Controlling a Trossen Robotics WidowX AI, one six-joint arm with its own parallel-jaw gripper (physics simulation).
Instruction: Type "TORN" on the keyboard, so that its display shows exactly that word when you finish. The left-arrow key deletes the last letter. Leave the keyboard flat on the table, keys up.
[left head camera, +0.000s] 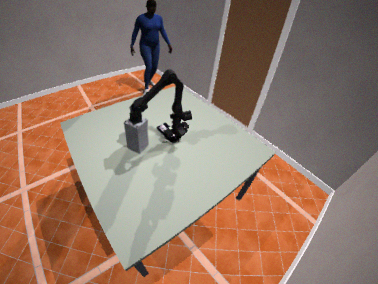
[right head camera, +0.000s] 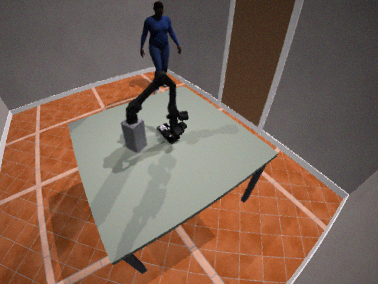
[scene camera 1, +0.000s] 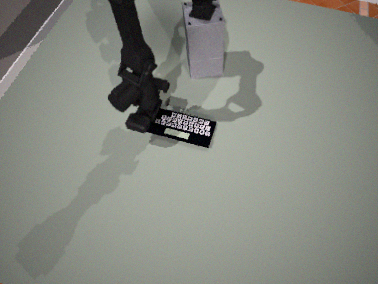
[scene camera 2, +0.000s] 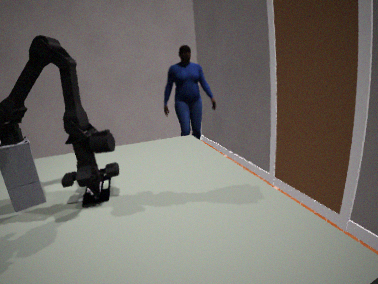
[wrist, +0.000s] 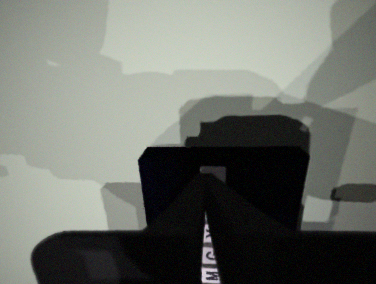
My gripper (scene camera 1: 152, 121): 0.99 m from the lens. A black keyboard (scene camera 1: 170, 124): 0.97 m from the lens.
